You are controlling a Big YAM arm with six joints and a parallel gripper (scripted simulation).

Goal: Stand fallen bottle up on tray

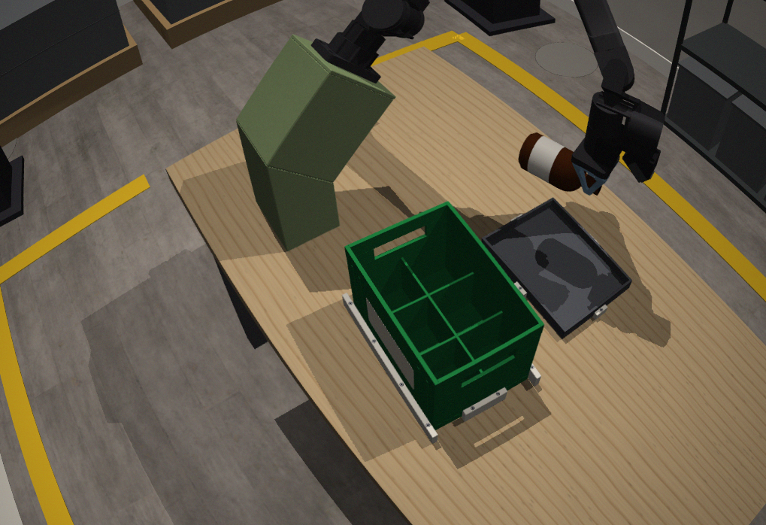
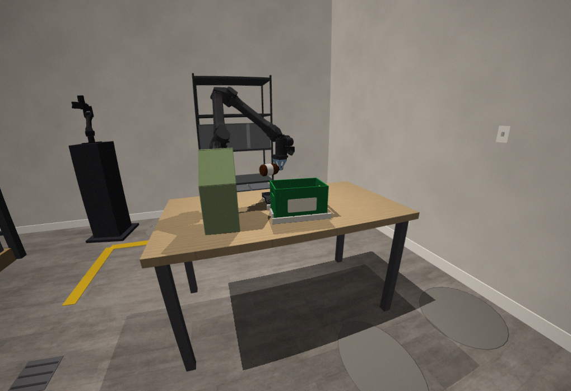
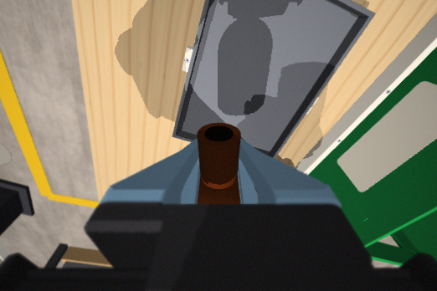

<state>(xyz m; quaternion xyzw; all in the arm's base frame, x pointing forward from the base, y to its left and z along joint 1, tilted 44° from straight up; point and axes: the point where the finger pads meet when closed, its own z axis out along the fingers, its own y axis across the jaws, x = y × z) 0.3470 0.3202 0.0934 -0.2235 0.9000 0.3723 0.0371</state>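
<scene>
My hand is 5 cm past the brown bottle and 2 cm to the left of it. The rest, counted from my hand: dark grey tray (18 cm below, 5 cm to the right, 1 cm ahead); then green crate (33 cm to the right, 11 cm below, 5 cm ahead).
</scene>
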